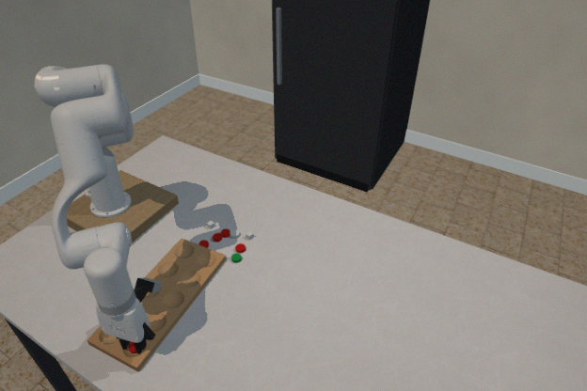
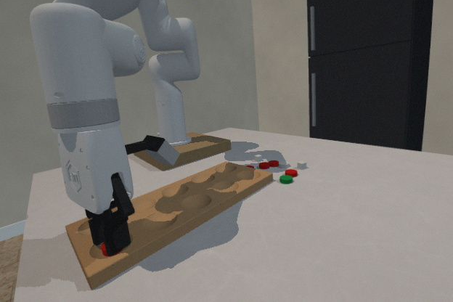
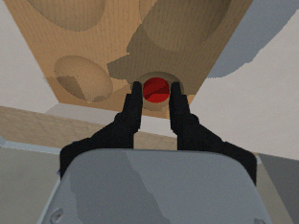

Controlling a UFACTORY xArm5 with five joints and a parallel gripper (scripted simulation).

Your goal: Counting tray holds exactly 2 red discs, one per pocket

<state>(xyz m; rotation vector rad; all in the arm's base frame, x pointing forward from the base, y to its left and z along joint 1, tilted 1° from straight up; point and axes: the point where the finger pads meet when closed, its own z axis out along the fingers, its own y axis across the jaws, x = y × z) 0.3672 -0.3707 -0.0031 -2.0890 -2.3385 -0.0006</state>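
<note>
Now: the green disc 35 cm to the left of my hand, 9 cm ahead of it and 3 cm below it. Also, from my hand: wooden counting tray 15 cm to the left, 3 cm below, 3 cm behind; white disc 43 cm to the left, 4 cm ahead, 3 cm below.
</note>
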